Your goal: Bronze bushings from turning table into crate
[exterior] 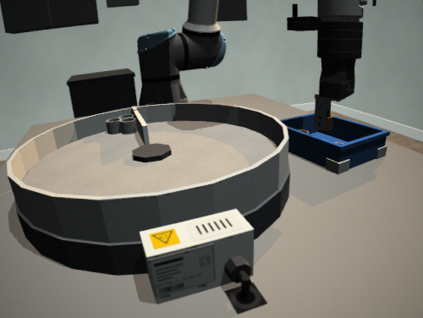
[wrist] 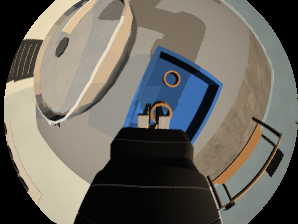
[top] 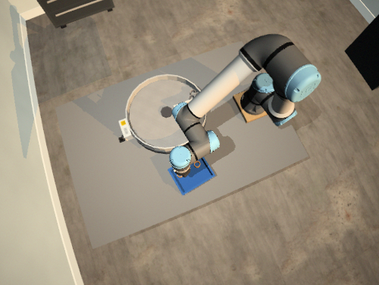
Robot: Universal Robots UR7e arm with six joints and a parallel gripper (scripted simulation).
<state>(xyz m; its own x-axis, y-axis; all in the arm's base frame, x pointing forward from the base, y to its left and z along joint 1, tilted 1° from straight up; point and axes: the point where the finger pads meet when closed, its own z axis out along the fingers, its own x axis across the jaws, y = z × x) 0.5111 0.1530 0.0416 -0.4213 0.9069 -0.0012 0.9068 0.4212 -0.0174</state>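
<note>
My gripper is now 20 mm past the blue crate, 30 mm to the right of it and 50 mm above it. Also, from my hand: round turning table 50 mm behind, 310 mm to the right, 20 mm below.
</note>
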